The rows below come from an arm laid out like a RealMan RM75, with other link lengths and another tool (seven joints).
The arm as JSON. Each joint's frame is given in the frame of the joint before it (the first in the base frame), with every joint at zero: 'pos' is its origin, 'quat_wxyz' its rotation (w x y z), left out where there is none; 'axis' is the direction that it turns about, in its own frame. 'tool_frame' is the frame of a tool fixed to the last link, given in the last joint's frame.
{
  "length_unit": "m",
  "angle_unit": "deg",
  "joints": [
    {
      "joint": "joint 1",
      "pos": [
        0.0,
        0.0,
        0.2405
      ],
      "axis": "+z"
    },
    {
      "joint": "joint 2",
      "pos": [
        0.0,
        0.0,
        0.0
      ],
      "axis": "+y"
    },
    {
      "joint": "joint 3",
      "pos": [
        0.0,
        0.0,
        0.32
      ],
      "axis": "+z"
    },
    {
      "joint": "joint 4",
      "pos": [
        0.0,
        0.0,
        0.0
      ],
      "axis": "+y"
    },
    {
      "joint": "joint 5",
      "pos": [
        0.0,
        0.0,
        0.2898
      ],
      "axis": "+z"
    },
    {
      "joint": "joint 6",
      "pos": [
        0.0,
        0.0,
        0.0
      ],
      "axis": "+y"
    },
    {
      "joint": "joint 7",
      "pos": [
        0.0,
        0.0,
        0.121
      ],
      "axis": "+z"
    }
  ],
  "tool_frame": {
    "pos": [
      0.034,
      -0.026,
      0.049
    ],
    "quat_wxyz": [
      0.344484,
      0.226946,
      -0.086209,
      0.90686
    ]
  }
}
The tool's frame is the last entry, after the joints.
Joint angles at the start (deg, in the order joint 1, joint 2, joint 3, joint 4, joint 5, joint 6, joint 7):
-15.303 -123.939 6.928 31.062 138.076 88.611 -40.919
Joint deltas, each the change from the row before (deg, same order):
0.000 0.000 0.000 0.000 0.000 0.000 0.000
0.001 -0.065 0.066 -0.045 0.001 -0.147 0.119
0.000 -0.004 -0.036 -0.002 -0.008 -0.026 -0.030
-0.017 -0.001 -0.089 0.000 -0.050 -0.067 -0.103
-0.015 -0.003 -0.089 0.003 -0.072 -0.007 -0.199
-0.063 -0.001 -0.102 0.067 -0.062 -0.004 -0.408
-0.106 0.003 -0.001 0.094 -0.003 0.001 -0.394
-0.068 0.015 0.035 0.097 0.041 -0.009 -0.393
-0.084 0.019 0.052 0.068 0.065 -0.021 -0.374
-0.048 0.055 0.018 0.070 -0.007 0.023 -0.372
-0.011 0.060 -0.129 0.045 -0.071 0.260 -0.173
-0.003 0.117 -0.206 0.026 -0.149 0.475 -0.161
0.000 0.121 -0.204 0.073 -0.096 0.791 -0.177
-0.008 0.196 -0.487 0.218 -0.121 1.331 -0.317
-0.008 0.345 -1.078 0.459 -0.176 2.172 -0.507
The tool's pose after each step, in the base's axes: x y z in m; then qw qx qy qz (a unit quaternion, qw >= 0). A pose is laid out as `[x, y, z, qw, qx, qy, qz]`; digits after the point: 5 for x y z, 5 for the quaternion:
[-0.47648, 0.28733, -0.06583, 0.43589, -0.45099, 0.71691, 0.30438]
[-0.47630, 0.28731, -0.06684, 0.43533, -0.45060, 0.71748, 0.30441]
[-0.47642, 0.28734, -0.06680, 0.43539, -0.45088, 0.71710, 0.30481]
[-0.47671, 0.28764, -0.06650, 0.43567, -0.45156, 0.71602, 0.30595]
[-0.47688, 0.28794, -0.06614, 0.43645, -0.45284, 0.71439, 0.30676]
[-0.47709, 0.28876, -0.06543, 0.43717, -0.45509, 0.71213, 0.30766]
[-0.47699, 0.28989, -0.06491, 0.43726, -0.45687, 0.71095, 0.30762]
[-0.47714, 0.29066, -0.06444, 0.43676, -0.45889, 0.71003, 0.30744]
[-0.47718, 0.29150, -0.06418, 0.43614, -0.46084, 0.70936, 0.30695]
[-0.47749, 0.29218, -0.06332, 0.43598, -0.46268, 0.70821, 0.30705]
[-0.47738, 0.29228, -0.06203, 0.43782, -0.46323, 0.70680, 0.30686]
[-0.47704, 0.29226, -0.05990, 0.44126, -0.46333, 0.70485, 0.30627]
[-0.47597, 0.29185, -0.05757, 0.44586, -0.46321, 0.70323, 0.30351]
[-0.47452, 0.29114, -0.05302, 0.45342, -0.46285, 0.70015, 0.29996]
[-0.47290, 0.28975, -0.04425, 0.46583, -0.46169, 0.69426, 0.29639]

